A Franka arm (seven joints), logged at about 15 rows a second.
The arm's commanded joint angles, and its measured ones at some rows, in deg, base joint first. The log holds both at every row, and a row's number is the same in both.
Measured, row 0:
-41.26, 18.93, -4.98, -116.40, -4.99, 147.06, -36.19
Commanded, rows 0 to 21:
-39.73, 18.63, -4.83, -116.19, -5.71, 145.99, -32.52
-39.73, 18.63, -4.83, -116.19, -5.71, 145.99, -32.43
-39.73, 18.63, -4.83, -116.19, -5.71, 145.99, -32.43
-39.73, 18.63, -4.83, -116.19, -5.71, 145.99, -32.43
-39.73, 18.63, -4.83, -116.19, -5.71, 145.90, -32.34
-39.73, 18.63, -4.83, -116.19, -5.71, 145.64, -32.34
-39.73, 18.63, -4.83, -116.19, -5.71, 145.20, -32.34
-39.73, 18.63, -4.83, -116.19, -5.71, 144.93, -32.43
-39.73, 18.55, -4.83, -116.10, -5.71, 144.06, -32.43
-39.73, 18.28, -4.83, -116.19, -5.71, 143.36, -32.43
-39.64, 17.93, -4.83, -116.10, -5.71, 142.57, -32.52
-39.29, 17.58, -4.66, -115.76, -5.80, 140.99, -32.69
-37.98, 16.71, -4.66, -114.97, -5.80, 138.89, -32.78
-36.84, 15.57, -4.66, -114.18, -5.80, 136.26, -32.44
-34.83, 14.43, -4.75, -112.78, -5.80, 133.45, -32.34
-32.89, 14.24, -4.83, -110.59, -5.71, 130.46, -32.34
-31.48, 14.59, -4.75, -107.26, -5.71, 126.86, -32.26
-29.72, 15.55, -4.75, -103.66, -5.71, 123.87, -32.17
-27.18, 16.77, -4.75, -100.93, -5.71, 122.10, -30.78
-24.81, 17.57, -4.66, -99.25, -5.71, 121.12, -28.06
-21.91, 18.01, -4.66, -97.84, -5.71, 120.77, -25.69
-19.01, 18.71, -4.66, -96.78, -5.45, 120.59, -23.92
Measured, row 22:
-23.93, 15.72, -4.26, -100.82, -4.99, 122.61, -28.10
